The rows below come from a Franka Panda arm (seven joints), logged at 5 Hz.
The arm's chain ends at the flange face. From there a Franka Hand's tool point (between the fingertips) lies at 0.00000 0.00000 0.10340 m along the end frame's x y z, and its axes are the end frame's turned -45 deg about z.
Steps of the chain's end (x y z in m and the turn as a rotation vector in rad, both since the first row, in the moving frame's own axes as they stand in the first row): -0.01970 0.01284 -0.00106 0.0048 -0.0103 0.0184; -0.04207 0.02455 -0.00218 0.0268 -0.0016 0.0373; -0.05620 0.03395 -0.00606 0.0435 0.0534 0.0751; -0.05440 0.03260 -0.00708 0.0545 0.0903 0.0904; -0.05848 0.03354 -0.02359 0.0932 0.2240 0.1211; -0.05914 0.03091 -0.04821 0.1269 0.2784 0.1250; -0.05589 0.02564 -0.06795 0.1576 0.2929 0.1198; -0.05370 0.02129 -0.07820 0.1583 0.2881 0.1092; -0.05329 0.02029 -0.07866 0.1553 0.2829 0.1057; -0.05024 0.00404 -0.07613 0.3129 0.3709 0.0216; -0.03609 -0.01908 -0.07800 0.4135 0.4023 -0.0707; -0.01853 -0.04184 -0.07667 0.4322 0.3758 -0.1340
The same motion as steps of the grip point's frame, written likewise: -0.02340 -0.00596 -0.00107 0.0107 -0.0039 0.0184; -0.04523 -0.01443 -0.00222 0.0201 0.0178 0.0373; -0.05670 -0.01474 -0.00631 -0.0070 0.0685 0.0751; -0.05108 -0.01233 -0.00765 -0.0253 0.1024 0.0904; -0.04273 -0.00679 -0.02661 -0.0925 0.2243 0.1211; -0.03526 -0.00725 -0.05301 -0.1071 0.2866 0.1250; -0.02598 -0.00975 -0.07361 -0.0957 0.3186 0.1198; -0.02155 -0.01185 -0.08373 -0.0918 0.3157 0.1092; -0.02109 -0.01251 -0.08399 -0.0902 0.3099 0.1057; 0.00963 -0.02806 -0.08807 -0.0410 0.4835 0.0216; 0.04429 -0.04183 -0.09473 0.0079 0.5769 -0.0707; 0.07194 -0.05042 -0.09315 0.0399 0.5713 -0.1340
